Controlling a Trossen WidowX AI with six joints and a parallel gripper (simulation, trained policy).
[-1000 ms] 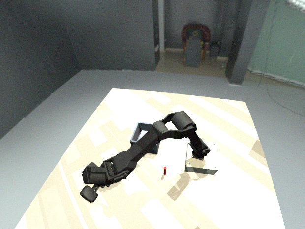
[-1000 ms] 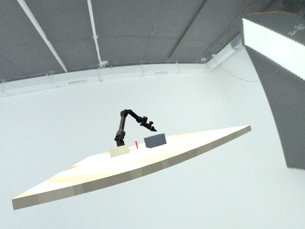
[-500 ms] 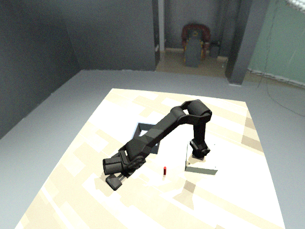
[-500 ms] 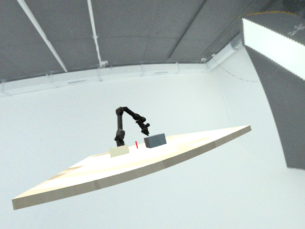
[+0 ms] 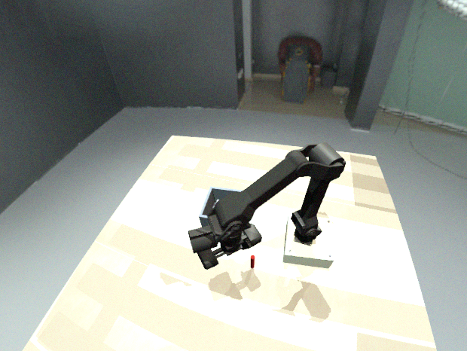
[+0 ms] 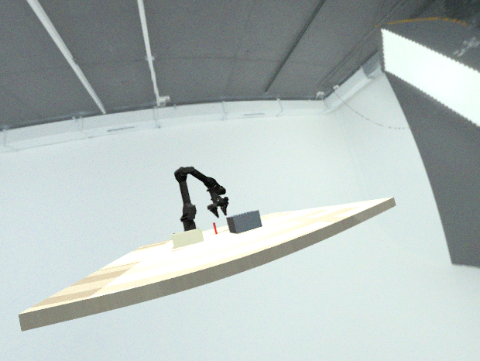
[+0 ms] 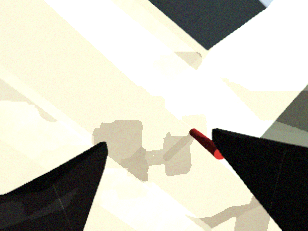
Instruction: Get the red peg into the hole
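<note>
Right now my gripper tip is 7 cm past the red peg, 6 cm above it and 3 cm to the left of it. Round my gripper tip: grey box 19 cm to the right, 12 cm ahead, 8 cm below.
</note>
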